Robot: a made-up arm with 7 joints.
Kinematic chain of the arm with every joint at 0, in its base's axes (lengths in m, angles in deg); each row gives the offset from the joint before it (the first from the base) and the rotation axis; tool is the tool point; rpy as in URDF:
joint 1: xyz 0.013 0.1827 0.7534 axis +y
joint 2: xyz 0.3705 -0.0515 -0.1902 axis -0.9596 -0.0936 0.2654
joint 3: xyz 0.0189 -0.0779 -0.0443 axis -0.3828 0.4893 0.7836
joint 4: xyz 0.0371 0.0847 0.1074 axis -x
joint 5: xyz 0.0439 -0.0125 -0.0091 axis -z
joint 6: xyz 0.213 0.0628 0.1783 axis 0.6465 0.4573 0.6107
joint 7: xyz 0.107 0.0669 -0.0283 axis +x
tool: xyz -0.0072 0.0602 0.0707 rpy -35 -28.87 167.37
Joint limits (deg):
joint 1: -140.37..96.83
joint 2: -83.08..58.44
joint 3: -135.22..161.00
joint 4: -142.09..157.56
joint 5: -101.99..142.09
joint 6: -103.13..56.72
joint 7: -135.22..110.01
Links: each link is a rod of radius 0.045 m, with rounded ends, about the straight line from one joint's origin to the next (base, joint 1, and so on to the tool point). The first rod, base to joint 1, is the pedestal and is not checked.
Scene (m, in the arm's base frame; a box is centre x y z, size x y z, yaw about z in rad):
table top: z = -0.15
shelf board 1: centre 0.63 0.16 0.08 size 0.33 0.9 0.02 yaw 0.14
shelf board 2: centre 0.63 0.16 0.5 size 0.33 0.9 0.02 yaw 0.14
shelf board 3: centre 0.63 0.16 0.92 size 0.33 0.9 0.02 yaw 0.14
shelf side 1: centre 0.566 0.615 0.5 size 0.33 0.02 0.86 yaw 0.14
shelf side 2: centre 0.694 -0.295 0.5 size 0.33 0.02 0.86 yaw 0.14
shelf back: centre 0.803 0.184 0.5 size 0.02 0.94 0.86 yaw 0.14
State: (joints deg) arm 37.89 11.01 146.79 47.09 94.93 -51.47 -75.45
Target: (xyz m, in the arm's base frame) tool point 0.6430 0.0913 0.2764
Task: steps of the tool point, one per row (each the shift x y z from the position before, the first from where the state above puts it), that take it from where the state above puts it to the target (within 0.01 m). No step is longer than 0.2 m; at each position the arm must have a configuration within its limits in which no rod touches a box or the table.
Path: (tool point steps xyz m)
1: 0.1798 0.0113 -0.0633
2: 0.1825 -0.0492 -0.0253
3: 0.1525 -0.1041 0.0032
4: 0.0978 -0.1411 0.0166
5: 0.0317 -0.1516 0.0135

